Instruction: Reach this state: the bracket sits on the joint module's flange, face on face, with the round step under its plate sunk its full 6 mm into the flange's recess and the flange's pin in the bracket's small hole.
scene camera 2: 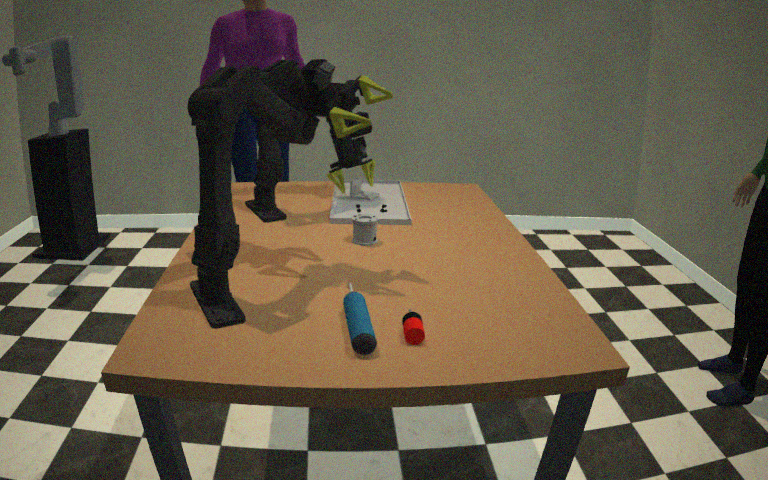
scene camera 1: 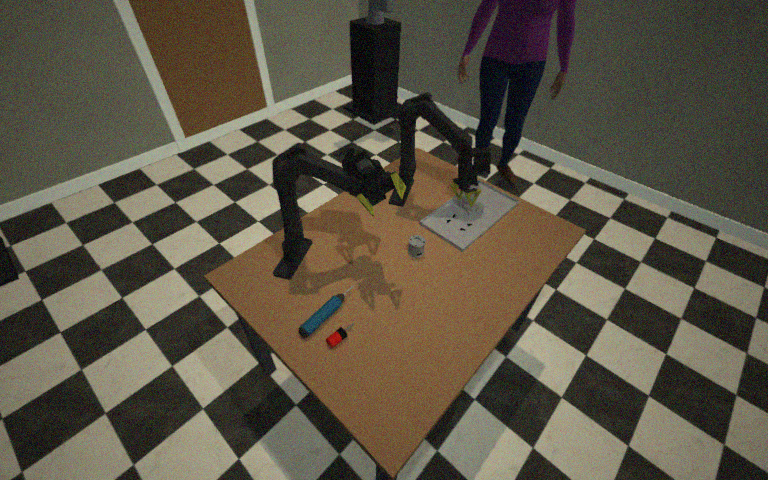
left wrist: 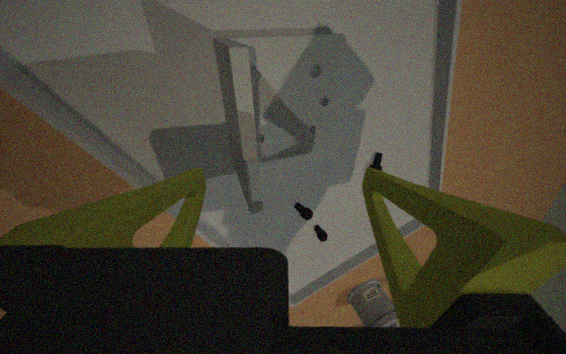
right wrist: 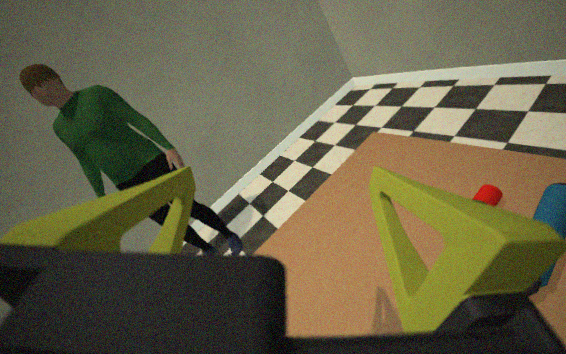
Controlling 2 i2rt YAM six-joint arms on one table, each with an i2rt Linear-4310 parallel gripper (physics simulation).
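Pixels of known places: left gripper, fingertip midpoint: [scene camera 2: 357, 189] [scene camera 1: 465, 202] [left wrist: 284, 176]; right gripper, fingertip midpoint: [scene camera 2: 381, 108] [scene camera 1: 386, 207] [right wrist: 282, 176]; left arm's base, link origin: [scene camera 2: 264, 211]; right arm's base, link origin: [scene camera 2: 215, 302] [scene camera 1: 293, 257].
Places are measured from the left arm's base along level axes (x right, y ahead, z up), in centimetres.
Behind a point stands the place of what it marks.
The grey bracket [left wrist: 271, 116] @[x 1.6, y 31.3, z 1.6 cm] stands on a grey tray [scene camera 1: 470, 214] @[x 6.6, y 32.0, z 1.3 cm], one plate upright and one flat plate with small holes. It also shows in scene camera 2 [scene camera 2: 358, 190] @[x 3.4, y 29.0, z 3.8 cm]. My left gripper [left wrist: 284, 176] @[x 3.4, y 29.0, z 3.8 cm] [scene camera 1: 466, 195] @[x 3.4, y 29.0, z 3.8 cm] [scene camera 2: 352, 177] @[x 3.4, y 29.0, z 3.8 cm] is open and empty, pointing down just above the bracket, fingers on either side of it. The joint module [scene camera 1: 416, 246] @[x 37.0, y 15.2, z 6.0 cm], a short grey cylinder, stands on the table just in front of the tray [scene camera 2: 364, 230] [left wrist: 373, 305] @[x 31.4, y 16.1, z 3.3 cm]. My right gripper [scene camera 1: 382, 193] @[x 52.4, y 7.4, z 35.5 cm] [scene camera 2: 377, 110] @[x 52.4, y 7.4, z 35.5 cm] [right wrist: 282, 176] @[x 52.4, y 7.4, z 35.5 cm] is open and empty, raised high and pointing away over the table.
Three black screws [left wrist: 304, 211] @[x 9.5, y 25.8, z 1.1 cm] lie loose on the tray near the bracket. A blue screwdriver [scene camera 1: 321, 314] @[x 73.4, y -7.1, z 4.0 cm] and a red stubby tool [scene camera 1: 336, 337] @[x 79.1, y 0.3, z 3.2 cm] lie near the table's front. A person in purple [scene camera 1: 520, 71] stands beyond the table, next to a black pedestal [scene camera 1: 374, 67].
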